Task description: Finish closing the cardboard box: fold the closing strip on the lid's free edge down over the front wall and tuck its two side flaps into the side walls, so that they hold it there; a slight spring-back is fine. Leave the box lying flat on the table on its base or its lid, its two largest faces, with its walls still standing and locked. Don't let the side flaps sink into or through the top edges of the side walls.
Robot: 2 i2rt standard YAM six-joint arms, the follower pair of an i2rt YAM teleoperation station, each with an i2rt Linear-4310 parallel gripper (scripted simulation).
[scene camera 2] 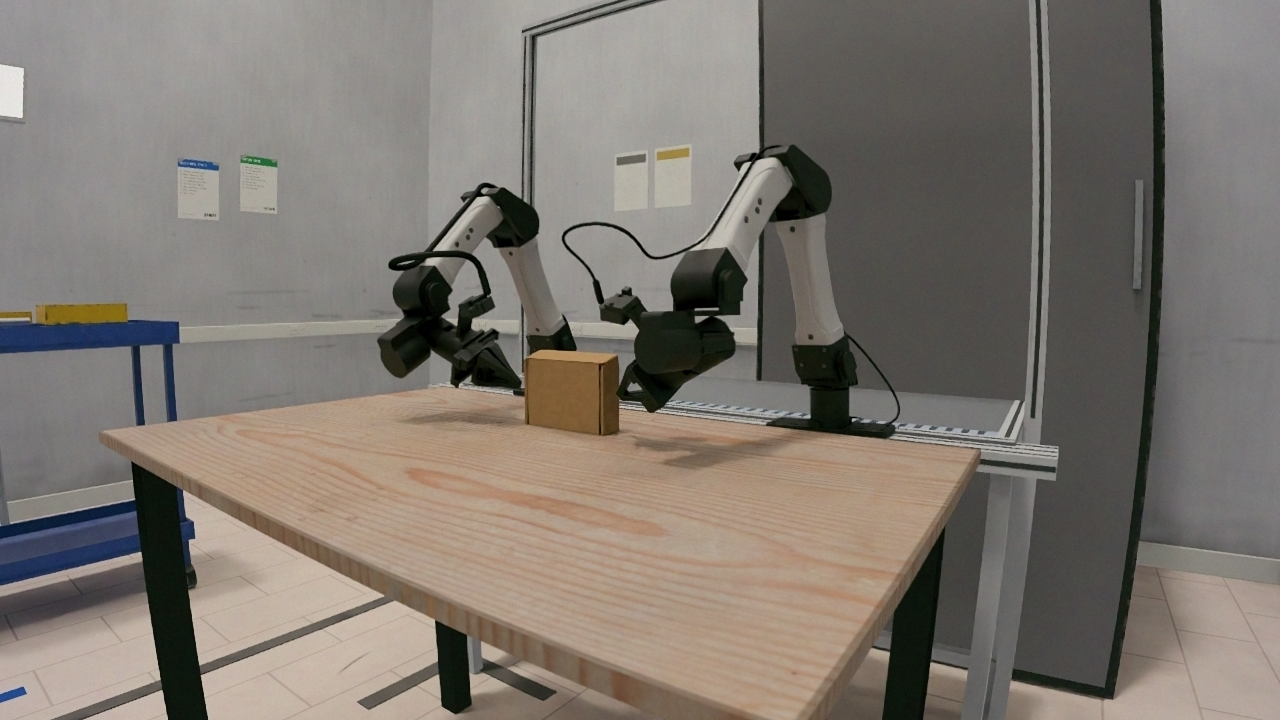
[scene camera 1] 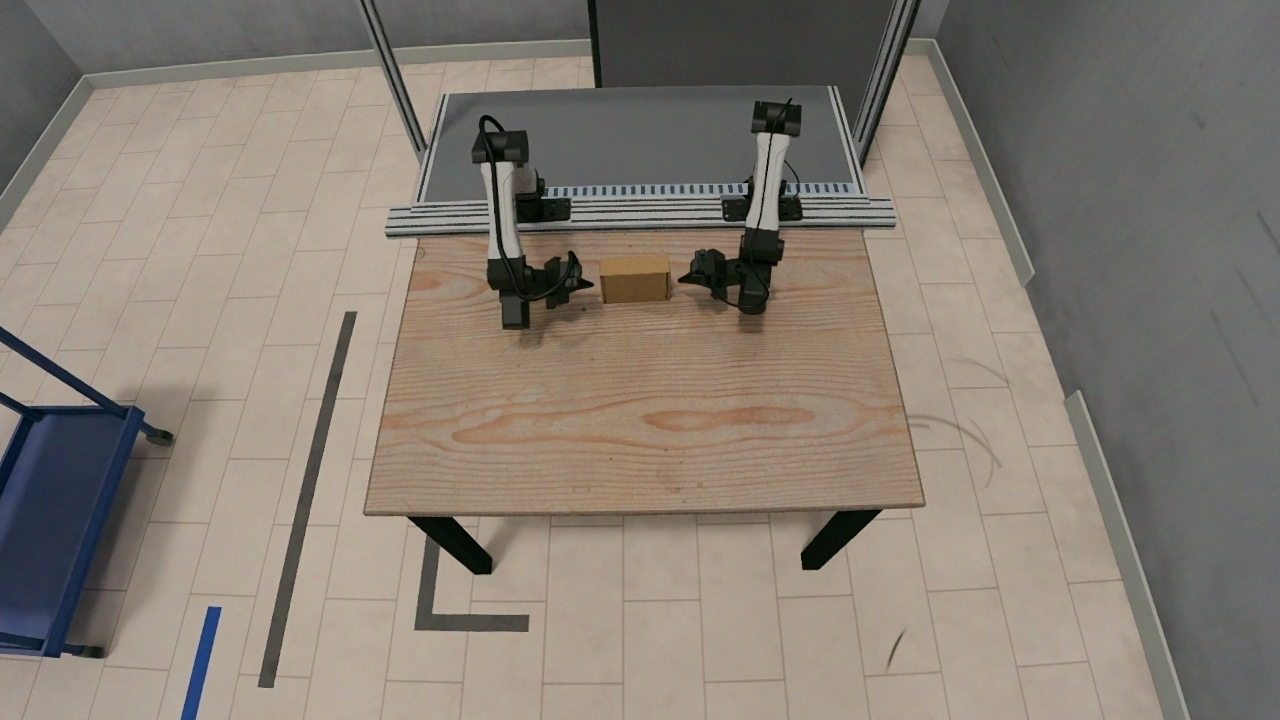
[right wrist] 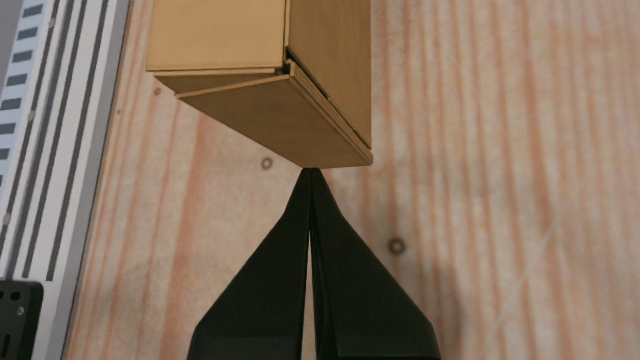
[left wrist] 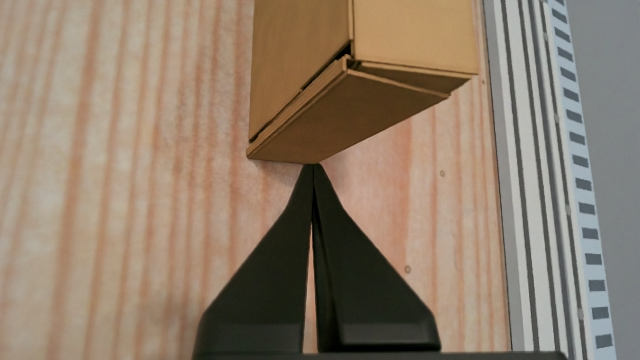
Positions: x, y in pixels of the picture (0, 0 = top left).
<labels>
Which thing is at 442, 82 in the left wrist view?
A rounded side flap.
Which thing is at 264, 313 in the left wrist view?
My left gripper.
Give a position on a closing strip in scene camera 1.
At 634, 262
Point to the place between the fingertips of my right gripper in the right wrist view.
310, 178
</labels>
